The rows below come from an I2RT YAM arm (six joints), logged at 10 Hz.
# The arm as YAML. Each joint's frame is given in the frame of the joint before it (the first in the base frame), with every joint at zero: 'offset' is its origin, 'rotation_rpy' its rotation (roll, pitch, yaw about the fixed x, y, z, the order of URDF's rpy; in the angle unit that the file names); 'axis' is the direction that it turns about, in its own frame. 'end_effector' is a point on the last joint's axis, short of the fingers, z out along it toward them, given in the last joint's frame.
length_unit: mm
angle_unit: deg
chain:
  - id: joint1
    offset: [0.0, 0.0, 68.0]
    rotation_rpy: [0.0, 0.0, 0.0]
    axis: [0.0, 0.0, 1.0]
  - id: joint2
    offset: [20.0, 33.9, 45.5]
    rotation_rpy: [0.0, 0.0, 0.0]
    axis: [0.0, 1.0, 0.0]
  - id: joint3
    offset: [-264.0, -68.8, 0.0]
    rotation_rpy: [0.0, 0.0, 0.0]
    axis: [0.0, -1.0, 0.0]
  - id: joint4
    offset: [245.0, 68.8, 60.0]
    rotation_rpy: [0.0, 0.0, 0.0]
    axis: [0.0, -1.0, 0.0]
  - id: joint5
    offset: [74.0, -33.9, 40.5]
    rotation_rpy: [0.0, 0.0, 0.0]
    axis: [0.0, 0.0, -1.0]
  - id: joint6
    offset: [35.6, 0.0, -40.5]
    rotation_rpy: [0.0, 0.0, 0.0]
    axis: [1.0, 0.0, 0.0]
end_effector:
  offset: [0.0, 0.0, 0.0]
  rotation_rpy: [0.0, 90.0, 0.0]
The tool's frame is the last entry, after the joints.
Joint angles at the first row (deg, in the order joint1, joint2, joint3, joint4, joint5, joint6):
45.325 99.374 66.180 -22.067 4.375 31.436
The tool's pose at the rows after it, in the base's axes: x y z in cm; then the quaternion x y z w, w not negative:
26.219 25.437 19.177 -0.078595 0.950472 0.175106 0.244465
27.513 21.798 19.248 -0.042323 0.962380 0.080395 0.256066
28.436 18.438 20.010 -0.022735 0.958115 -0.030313 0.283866
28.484 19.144 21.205 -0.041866 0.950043 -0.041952 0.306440
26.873 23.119 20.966 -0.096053 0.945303 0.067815 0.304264
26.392 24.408 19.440 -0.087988 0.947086 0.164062 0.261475
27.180 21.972 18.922 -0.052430 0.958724 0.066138 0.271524
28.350 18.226 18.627 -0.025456 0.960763 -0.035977 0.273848
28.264 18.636 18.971 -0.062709 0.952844 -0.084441 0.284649
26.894 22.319 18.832 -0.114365 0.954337 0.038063 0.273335
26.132 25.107 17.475 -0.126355 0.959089 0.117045 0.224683
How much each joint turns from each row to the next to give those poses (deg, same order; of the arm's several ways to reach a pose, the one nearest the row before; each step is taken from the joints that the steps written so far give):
-0.968 0.999 -0.859 2.052 -2.072 2.742
-4.968 -1.599 -0.523 -6.340 7.607 -2.456
-4.321 -1.996 -0.184 -4.814 10.596 -4.282
1.154 -0.363 1.922 -0.367 2.433 -2.182
5.854 0.796 -0.547 6.708 -9.159 0.989
1.017 1.545 -2.192 5.613 -10.449 5.154
-2.899 -0.159 -0.198 -5.511 8.962 -0.805
-5.357 -0.796 -0.891 -4.810 8.007 -3.410
1.130 0.481 1.313 -1.779 4.924 -4.294
5.094 0.673 -0.035 5.579 -11.629 0.933
3.238 3.720 1.428 2.027 -9.063 4.289

